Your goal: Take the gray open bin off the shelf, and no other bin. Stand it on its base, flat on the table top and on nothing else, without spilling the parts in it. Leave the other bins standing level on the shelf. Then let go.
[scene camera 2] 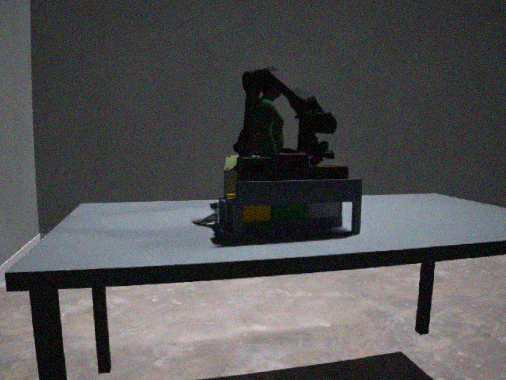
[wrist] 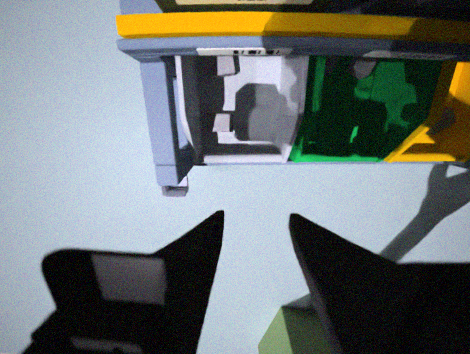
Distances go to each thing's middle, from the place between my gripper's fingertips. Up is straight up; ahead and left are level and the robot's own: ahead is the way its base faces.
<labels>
I see the gray open bin (wrist: 266,96) 7 cm ahead of my hand, 2 cm to the left of it and 10 cm below it. The rest, counted from my hand: green bin (wrist: 345,119): 9 cm ahead, 9 cm to the right, 10 cm below.
</labels>
